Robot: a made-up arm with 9 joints. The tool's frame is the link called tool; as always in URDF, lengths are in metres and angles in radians. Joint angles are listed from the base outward.
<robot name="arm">
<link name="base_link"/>
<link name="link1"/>
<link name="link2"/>
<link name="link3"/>
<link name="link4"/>
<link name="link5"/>
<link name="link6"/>
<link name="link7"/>
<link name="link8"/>
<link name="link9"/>
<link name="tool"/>
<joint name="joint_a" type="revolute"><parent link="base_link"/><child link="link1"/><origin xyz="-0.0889 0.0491 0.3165" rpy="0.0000 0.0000 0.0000"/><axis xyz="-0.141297 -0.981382 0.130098"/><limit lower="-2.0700" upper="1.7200"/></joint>
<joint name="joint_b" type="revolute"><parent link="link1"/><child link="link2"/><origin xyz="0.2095 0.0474 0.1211" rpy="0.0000 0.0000 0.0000"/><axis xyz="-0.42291 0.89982 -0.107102"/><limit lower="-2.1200" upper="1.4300"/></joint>
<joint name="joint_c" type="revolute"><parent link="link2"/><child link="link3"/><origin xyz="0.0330 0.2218 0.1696" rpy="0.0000 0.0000 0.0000"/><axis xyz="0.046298 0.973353 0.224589"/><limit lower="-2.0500" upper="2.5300"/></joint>
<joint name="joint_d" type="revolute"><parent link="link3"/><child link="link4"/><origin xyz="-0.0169 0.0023 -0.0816" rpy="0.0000 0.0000 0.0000"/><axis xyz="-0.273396 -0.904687 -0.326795"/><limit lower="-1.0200" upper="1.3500"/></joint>
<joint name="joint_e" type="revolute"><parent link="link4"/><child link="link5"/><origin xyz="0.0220 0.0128 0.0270" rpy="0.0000 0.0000 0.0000"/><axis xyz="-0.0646 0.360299 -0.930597"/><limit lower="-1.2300" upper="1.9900"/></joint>
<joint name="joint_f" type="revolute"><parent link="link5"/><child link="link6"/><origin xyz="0.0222 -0.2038 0.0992" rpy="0.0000 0.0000 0.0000"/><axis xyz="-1 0 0"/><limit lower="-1.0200" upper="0.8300"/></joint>
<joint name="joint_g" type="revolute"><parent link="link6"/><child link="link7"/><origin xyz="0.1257 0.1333 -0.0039" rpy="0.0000 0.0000 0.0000"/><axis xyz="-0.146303 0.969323 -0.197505"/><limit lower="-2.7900" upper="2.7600"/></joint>
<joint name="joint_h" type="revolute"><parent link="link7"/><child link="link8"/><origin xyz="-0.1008 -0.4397 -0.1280" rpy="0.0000 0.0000 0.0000"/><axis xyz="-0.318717 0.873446 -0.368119"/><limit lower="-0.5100" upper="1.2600"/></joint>
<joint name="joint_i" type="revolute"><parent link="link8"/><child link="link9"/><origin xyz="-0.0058 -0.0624 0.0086" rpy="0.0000 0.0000 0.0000"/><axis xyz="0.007 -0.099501 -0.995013"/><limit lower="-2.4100" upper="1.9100"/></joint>
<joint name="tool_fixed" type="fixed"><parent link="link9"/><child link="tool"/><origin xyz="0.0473 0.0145 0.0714" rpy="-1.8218 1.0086 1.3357"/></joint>
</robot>
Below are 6 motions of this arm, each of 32 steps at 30 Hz.
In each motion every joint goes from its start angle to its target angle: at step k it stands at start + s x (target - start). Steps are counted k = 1, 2, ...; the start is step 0. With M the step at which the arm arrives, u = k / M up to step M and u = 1 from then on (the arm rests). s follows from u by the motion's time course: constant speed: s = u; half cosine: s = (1 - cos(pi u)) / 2; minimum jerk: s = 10 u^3 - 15 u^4 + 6 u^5.
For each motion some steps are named. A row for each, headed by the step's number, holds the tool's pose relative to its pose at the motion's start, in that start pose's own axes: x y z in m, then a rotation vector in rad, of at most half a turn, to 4 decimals.
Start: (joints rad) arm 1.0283 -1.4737 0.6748 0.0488 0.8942 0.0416 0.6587 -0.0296 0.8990
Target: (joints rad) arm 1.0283 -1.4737 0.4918 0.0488 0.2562 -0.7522 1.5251 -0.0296 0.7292
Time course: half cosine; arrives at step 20
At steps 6, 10, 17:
6: 0.0424 -0.0454 -0.0357 -0.1178 -0.2190 0.0048
10: 0.0919 -0.1354 -0.0799 -0.3490 -0.5048 0.0615
17: 0.1364 -0.3239 -0.1090 -0.8073 -0.8301 0.2707

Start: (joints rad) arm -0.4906 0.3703 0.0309 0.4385 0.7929 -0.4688 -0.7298 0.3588 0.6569
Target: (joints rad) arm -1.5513 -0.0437 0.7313 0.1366 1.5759 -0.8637 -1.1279 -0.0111 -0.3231
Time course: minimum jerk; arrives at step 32
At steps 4, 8, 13, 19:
4: -0.0010 0.0016 0.0025 -0.0081 -0.0061 0.0152
8: -0.0091 0.0070 0.0152 -0.0556 -0.0383 0.0996
13: -0.0373 -0.0098 0.0417 -0.2103 -0.1225 0.3312
19: -0.0416 -0.1083 0.0678 -0.5433 -0.3249 0.7274

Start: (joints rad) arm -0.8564 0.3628 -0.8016 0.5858 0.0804 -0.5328 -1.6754 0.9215 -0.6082
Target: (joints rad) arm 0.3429 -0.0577 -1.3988 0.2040 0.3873 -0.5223 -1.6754 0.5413 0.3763
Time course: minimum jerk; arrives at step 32
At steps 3, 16, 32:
3: -0.0052 -0.0013 -0.0040 -0.0018 0.0171 0.0053
16: -0.3531 -0.1353 -0.1082 -0.1172 1.2577 0.0734
32: -0.5492 -0.2400 -0.0015 -0.2869 2.4228 -0.5281

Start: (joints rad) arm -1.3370 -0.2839 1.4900 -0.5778 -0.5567 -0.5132 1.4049 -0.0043 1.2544
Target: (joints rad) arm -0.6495 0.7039 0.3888 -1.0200 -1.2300 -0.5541 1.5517 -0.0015 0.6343
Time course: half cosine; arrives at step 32
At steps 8, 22, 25, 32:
8: -0.0268 -0.0178 0.0119 -0.1061 0.0155 -0.0626
22: -0.1759 -0.0092 0.1206 -0.4805 0.2118 -0.1827
25: -0.1994 0.0046 0.1509 -0.5263 0.2569 -0.1742
32: -0.2209 0.0212 0.1861 -0.5670 0.3037 -0.1558

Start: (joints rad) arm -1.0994 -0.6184 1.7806 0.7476 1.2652 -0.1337 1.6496 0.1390 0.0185
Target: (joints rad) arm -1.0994 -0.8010 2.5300 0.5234 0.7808 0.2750 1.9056 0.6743 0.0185
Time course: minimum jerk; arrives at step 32
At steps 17, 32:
17: -0.0548 -0.2517 0.2744 0.8516 0.1562 0.3926
32: 0.0315 -0.5128 0.3697 1.5540 0.3201 0.5128

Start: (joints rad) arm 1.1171 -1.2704 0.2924 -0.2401 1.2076 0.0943 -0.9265 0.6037 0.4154
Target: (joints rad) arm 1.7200 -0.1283 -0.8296 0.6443 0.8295 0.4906 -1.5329 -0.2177 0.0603
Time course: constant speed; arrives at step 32
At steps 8, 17, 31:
8: -0.0191 -0.0160 0.0311 -0.2460 0.4308 -0.4316
17: -0.0581 -0.0300 0.0720 -0.5917 1.0585 -0.7527
31: -0.1157 -0.0128 0.1712 -1.1272 2.2681 -0.7282

